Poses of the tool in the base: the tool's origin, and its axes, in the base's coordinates. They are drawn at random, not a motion.
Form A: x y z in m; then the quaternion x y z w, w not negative.
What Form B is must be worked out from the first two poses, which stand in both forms.
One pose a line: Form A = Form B
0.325 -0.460 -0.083 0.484 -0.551 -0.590 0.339 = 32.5 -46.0 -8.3 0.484 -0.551 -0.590 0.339
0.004 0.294 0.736 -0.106 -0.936 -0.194 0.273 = 0.4 29.4 73.6 -0.106 -0.936 -0.194 0.273
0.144 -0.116 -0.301 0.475 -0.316 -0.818 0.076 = 14.4 -11.6 -30.1 0.475 -0.316 -0.818 0.076
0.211 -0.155 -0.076 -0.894 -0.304 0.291 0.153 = 21.1 -15.5 -7.6 -0.894 -0.304 0.291 0.153
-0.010 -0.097 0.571 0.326 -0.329 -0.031 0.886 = -1.0 -9.7 57.1 0.326 -0.329 -0.031 0.886
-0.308 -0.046 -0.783 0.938 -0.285 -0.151 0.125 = -30.8 -4.6 -78.3 0.938 -0.285 -0.151 0.125
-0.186 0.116 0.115 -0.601 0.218 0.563 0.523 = -18.6 11.6 11.5 -0.601 0.218 0.563 0.523
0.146 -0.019 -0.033 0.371 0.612 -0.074 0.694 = 14.6 -1.9 -3.3 0.371 0.612 -0.074 0.694
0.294 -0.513 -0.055 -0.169 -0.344 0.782 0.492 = 29.4 -51.3 -5.5 -0.169 -0.344 0.782 0.492
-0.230 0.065 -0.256 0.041 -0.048 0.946 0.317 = -23.0 6.5 -25.6 0.041 -0.048 0.946 0.317
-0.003 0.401 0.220 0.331 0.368 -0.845 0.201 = -0.3 40.1 22.0 0.331 0.368 -0.845 0.201
